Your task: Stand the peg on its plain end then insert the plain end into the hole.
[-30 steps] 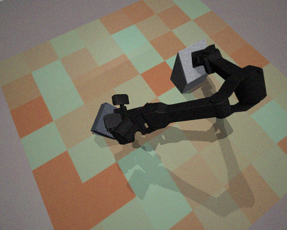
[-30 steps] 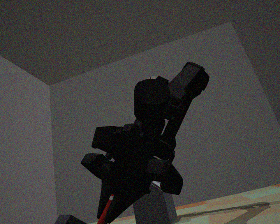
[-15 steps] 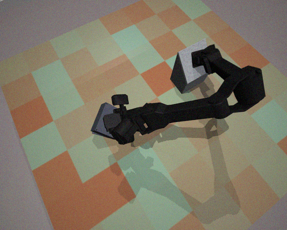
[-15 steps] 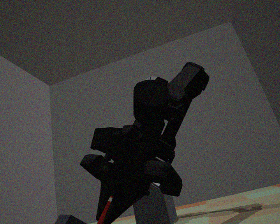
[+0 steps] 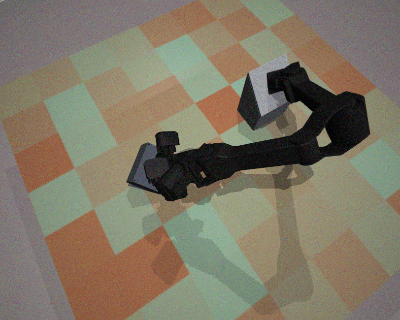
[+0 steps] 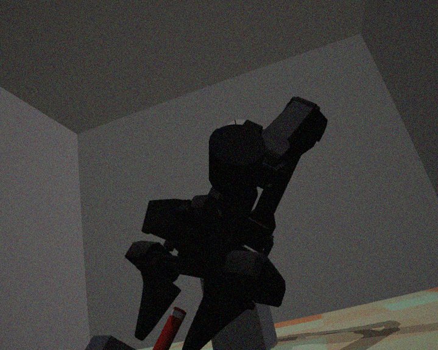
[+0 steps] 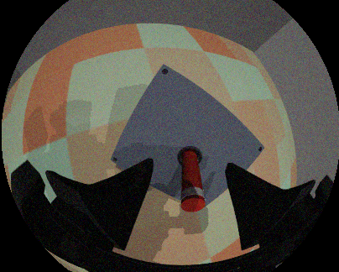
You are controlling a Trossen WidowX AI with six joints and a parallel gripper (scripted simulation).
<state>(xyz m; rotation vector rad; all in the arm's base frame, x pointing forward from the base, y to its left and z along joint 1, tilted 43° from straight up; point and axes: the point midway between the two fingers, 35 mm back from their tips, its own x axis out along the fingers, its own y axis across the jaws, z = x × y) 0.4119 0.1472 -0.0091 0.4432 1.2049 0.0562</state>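
The red peg is 10 mm behind my gripper tip, 10 mm to the left of it and 10 mm above it. Also, from my gripper tip: sloped panel 20 mm ahead, 20 mm to the right, 30 mm below.
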